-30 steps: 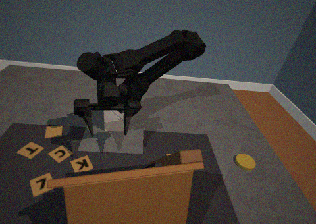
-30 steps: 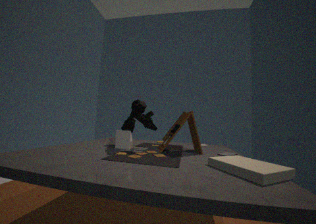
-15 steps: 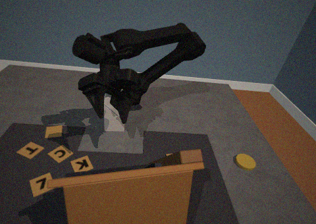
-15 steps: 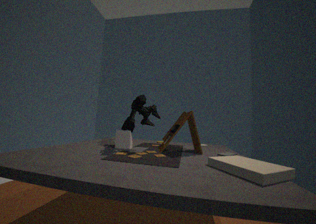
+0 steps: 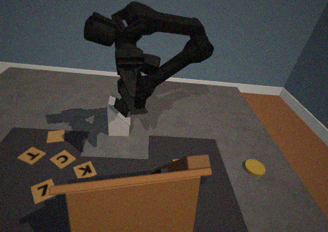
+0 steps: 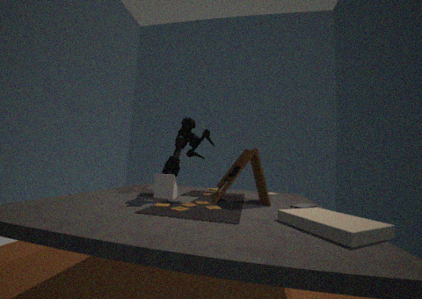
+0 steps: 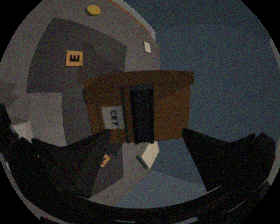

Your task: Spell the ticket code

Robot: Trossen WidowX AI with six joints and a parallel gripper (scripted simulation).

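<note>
The tile lies 270 mm to the right of my gripper tip, 260 mm below it and 150 mm behind it. From my gripper tip the other things lie so: dark mat 260 mm below, 50 mm to the right, 30 mm behind; ticket 180 mm below, 90 mm ahead, 20 mm to the right; long white slab 500 mm ahead, 390 mm to the right, 250 mm below.
</note>
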